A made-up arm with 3 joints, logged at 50 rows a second.
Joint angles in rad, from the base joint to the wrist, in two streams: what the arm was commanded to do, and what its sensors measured. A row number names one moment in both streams.
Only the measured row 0 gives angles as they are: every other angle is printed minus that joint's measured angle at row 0.
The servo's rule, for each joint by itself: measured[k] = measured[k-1] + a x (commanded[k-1-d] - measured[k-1]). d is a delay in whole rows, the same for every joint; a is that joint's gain. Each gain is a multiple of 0.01, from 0.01 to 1. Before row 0 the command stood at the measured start. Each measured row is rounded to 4 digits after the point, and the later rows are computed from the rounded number. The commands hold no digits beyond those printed.
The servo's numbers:
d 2
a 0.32 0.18 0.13
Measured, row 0:
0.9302 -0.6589 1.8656
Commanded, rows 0 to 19:
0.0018 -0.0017 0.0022
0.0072 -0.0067 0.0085
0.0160 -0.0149 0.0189
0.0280 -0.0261 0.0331
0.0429 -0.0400 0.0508
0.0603 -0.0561 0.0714
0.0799 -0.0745 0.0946
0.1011 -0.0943 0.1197
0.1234 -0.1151 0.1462
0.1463 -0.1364 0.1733
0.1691 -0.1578 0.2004
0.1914 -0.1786 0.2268
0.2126 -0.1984 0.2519
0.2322 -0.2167 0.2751
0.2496 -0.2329 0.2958
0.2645 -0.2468 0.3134
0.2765 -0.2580 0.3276
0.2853 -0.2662 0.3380
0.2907 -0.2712 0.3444
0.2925 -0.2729 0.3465
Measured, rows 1 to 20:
0.0000 0.0000 0.0000
0.0000 0.0000 0.0000
0.0006 -0.0003 0.0003
0.0027 -0.0015 0.0014
0.0070 -0.0039 0.0037
0.0137 -0.0079 0.0075
0.0230 -0.0137 0.0131
0.0349 -0.0213 0.0207
0.0493 -0.0309 0.0303
0.0659 -0.0423 0.0419
0.0843 -0.0554 0.0555
0.1041 -0.0700 0.0708
0.1249 -0.0858 0.0876
0.1462 -0.1025 0.1057
0.1674 -0.1198 0.1247
0.1881 -0.1372 0.1443
0.2078 -0.1544 0.1640
0.2259 -0.1710 0.1834
0.2421 -0.1867 0.2021
0.2559 -0.2010 0.2198

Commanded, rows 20 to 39:
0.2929 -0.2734 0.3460
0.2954 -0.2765 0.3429
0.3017 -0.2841 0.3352
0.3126 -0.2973 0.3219
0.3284 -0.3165 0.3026
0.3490 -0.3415 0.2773
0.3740 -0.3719 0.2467
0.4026 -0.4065 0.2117
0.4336 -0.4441 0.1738
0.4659 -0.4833 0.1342
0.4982 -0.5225 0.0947
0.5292 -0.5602 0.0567
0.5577 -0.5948 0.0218
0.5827 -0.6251 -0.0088
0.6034 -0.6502 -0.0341
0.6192 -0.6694 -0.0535
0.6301 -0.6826 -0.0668
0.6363 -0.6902 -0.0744
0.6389 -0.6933 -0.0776
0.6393 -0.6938 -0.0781
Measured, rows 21 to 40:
0.2670 -0.2136 0.2360
0.2752 -0.2243 0.2504
0.2809 -0.2331 0.2628
0.2855 -0.2409 0.2732
0.2907 -0.2487 0.2813
0.2977 -0.2574 0.2866
0.3075 -0.2680 0.2887
0.3208 -0.2812 0.2872
0.3378 -0.2975 0.2819
0.3585 -0.3171 0.2728
0.3825 -0.3400 0.2599
0.4092 -0.3658 0.2436
0.4377 -0.3940 0.2242
0.4670 -0.4239 0.2024
0.4960 -0.4547 0.1789
0.5237 -0.4854 0.1545
0.5492 -0.5151 0.1300
0.5716 -0.5429 0.1061
0.5903 -0.5680 0.0836
0.6050 -0.5900 0.0631

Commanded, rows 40 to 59:
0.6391 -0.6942 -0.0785
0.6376 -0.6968 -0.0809
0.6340 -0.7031 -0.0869
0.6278 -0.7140 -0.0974
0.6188 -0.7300 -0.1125
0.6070 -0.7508 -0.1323
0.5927 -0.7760 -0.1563
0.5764 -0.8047 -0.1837
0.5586 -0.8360 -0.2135
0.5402 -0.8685 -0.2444
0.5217 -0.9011 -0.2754
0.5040 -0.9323 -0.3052
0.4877 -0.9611 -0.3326
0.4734 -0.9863 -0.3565
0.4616 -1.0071 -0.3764
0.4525 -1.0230 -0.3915
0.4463 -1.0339 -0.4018
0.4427 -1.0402 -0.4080
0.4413 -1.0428 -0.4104
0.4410 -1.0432 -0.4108
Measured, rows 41 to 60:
0.6158 -0.6086 0.0448
0.6233 -0.6239 0.0288
0.6284 -0.6366 0.0149
0.6313 -0.6474 0.0024
0.6322 -0.6574 -0.0092
0.6308 -0.6676 -0.0207
0.6270 -0.6788 -0.0326
0.6206 -0.6918 -0.0456
0.6117 -0.7070 -0.0600
0.6004 -0.7246 -0.0761
0.5870 -0.7447 -0.0940
0.5720 -0.7670 -0.1136
0.5559 -0.7911 -0.1346
0.5393 -0.8165 -0.1568
0.5228 -0.8425 -0.1797
0.5070 -0.8684 -0.2027
0.4925 -0.8934 -0.2253
0.4797 -0.9167 -0.2469
0.4690 -0.9378 -0.2670
0.4606 -0.9562 -0.2853

